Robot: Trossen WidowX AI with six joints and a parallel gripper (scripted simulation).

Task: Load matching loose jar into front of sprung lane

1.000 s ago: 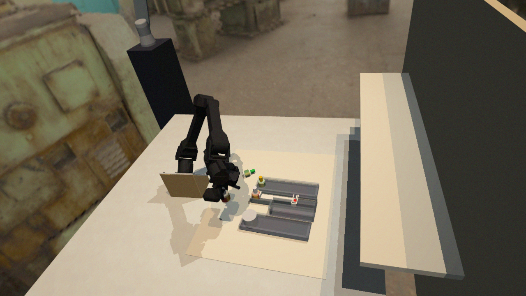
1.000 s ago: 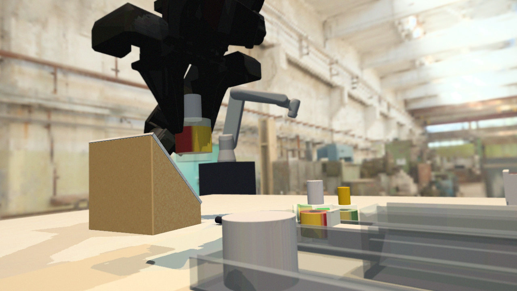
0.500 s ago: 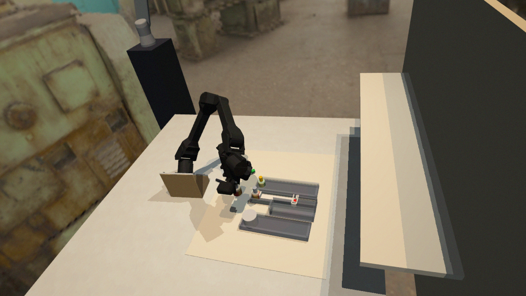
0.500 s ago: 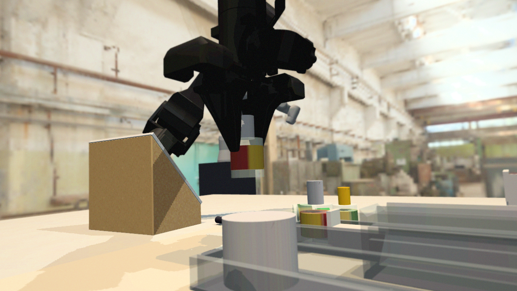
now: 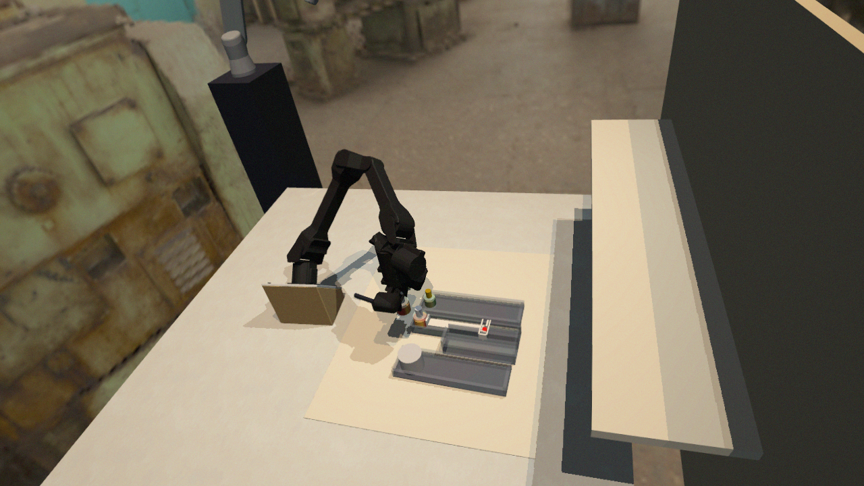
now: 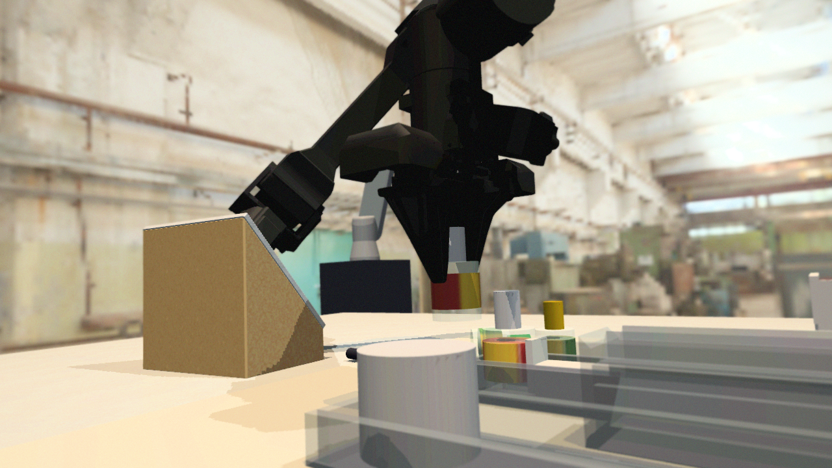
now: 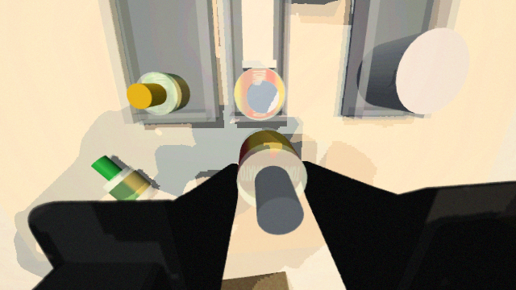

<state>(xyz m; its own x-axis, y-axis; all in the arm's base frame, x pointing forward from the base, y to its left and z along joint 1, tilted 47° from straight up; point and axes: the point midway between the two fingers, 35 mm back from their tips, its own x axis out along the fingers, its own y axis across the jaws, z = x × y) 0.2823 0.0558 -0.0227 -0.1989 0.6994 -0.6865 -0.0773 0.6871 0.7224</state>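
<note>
My gripper tip is 7 cm short of the wide grey cylinder, 12 cm to the left of it and 5 cm above it. Also, from my gripper tip: dark rod: 13 cm behind, 6 cm to the left, 8 cm below; pusher plate: 15 cm ahead, 2 cm to the right, 3 cm below; sprung lane: 19 cm ahead, 1 cm to the right, 6 cm below.
</note>
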